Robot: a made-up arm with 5 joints.
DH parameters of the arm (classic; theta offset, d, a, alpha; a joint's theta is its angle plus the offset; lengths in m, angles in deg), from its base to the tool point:
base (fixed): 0 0.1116 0 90
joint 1: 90 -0.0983 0.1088 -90
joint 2: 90 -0.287 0.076 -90
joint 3: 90 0.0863 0.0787 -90
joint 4: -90 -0.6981 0.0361 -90
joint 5: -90 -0.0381 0.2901 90
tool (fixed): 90 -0.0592 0 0
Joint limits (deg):
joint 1: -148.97..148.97
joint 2: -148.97..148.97
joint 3: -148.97..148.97
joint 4: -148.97..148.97
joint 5: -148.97..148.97
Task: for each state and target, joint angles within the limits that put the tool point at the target. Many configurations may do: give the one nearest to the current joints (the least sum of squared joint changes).
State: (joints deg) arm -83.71 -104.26 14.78 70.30 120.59
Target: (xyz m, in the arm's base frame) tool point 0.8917 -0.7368 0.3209
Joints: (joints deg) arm -42.54 -148.97 0.88 89.72 148.97
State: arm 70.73 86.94 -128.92 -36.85 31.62
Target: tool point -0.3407 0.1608 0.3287
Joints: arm 61.67 127.52 -133.69 -60.14 11.78
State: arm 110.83 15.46 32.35 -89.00 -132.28
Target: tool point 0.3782 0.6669 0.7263
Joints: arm 98.70 41.22 -6.13 -92.23 -101.65
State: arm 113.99 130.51 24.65 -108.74 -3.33
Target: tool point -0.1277 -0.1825 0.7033
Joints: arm 113.00 133.43 34.86 -110.40 -18.78
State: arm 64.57 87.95 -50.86 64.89 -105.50
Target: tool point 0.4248 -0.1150 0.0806
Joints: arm 96.57 108.14 -21.59 69.67 -80.50
